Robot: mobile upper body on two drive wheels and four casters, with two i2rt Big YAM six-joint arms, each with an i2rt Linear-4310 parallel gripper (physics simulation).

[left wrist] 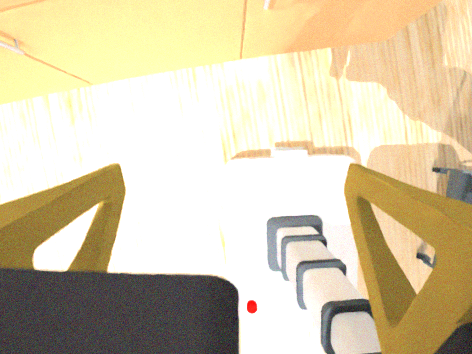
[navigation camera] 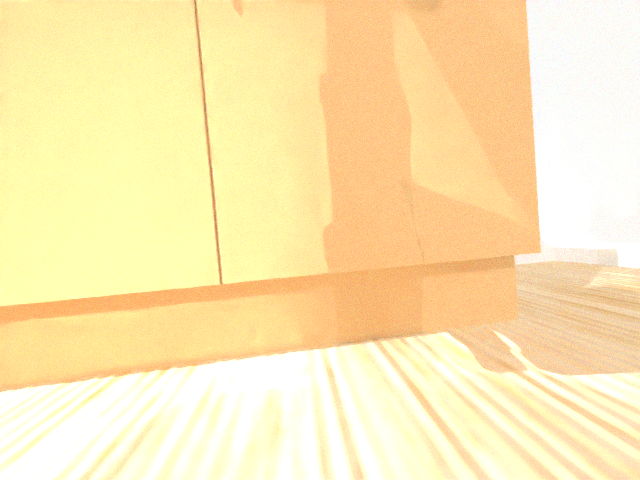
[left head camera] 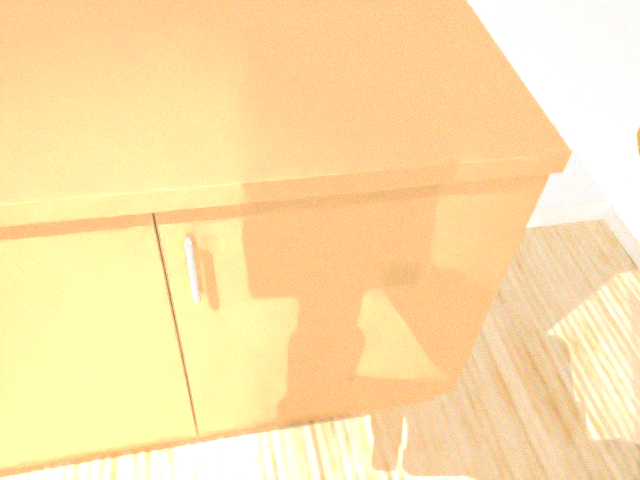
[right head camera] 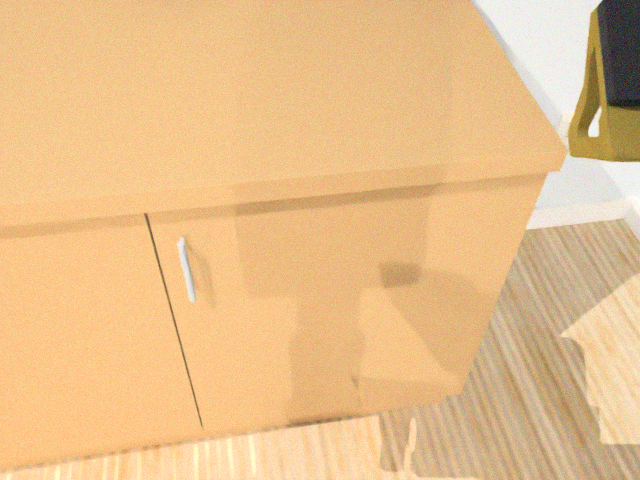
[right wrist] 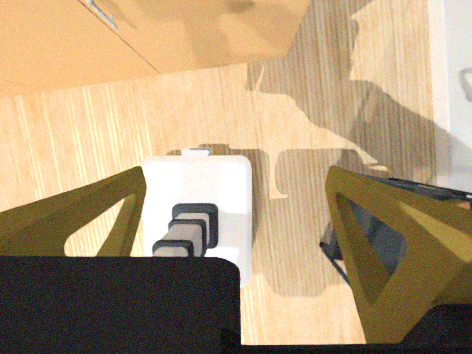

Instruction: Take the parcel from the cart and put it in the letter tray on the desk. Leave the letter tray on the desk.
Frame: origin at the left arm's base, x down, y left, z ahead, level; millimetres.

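Seen in the pictures: left gripper, fingertip midpoint: (left wrist: 234,176); right gripper, fingertip midpoint: (right wrist: 235,176).
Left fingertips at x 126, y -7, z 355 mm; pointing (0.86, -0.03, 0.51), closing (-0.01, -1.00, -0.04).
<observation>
A point is followed by its place in that frame.
The grey cart (left wrist: 459,185) {x 1279, y -1002, z 169 mm} (right wrist: 382,240) {x 1012, y -1015, z -19 mm} shows in part at the right of both wrist views, partly behind a finger of my right gripper. A small orange patch at the right edge of the right wrist view, partly hidden, looks like part of the parcel (right wrist: 464,204) {x 695, y -1055, z 201 mm} on the cart. My left gripper (left wrist: 234,176) {x 126, y -7, z 355 mm} is open, with nothing between its fingers. My right gripper (right wrist: 235,176) {x 136, y -447, z 340 mm} is open and empty too; part of one finger shows at the top right of the right head camera. The desk and the letter tray cannot be made out in these views.
A light wooden cabinet (left head camera: 310,103) (right head camera: 310,103) (left wrist: 150,35) {x 861, y 206, z 685 mm} (right wrist: 60,45) {x 840, y 143, z 693 mm} (navigation camera: 129,155) {x 1037, y 68, z 701 mm} with doors and bar handles stands close in front. Its right end is near a white wall (right head camera: 537,41) {x 730, y -860, z 1431 mm} (navigation camera: 584,129) {x 832, y -1385, z 1349 mm}. My white base (right wrist: 200,172) {x 1150, y -253, z 249 mm} shows below the grippers, beside the cart.
</observation>
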